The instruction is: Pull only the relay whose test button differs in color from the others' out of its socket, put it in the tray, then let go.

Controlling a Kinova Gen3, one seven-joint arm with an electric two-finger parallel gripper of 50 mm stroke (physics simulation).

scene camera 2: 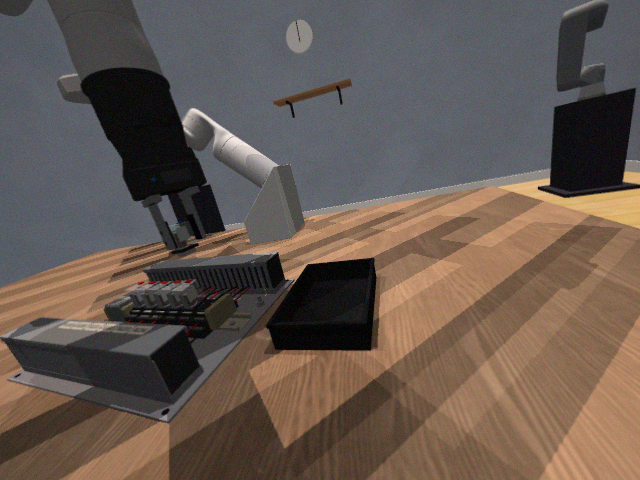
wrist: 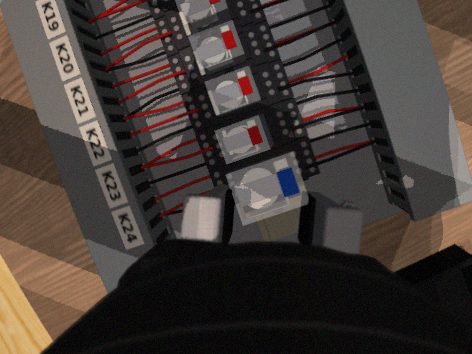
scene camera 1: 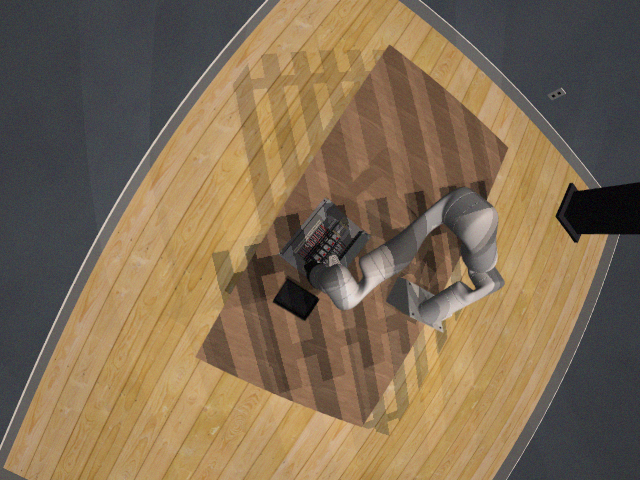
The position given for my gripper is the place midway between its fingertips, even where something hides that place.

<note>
In view: my gripper (scene camera 2: pixel 187 243), a red-button relay (scene camera 2: pixel 189 295), a red-button relay (wrist: pixel 216 49), a red-button relay (wrist: pixel 231 92), a grey panel plate (scene camera 2: pixel 210 352) and a slotted duct (scene camera 2: pixel 275 272).
My gripper shows as well in the wrist view (wrist: pixel 266 212). The grey panel plate also shows in the wrist view (wrist: pixel 355 176).
</note>
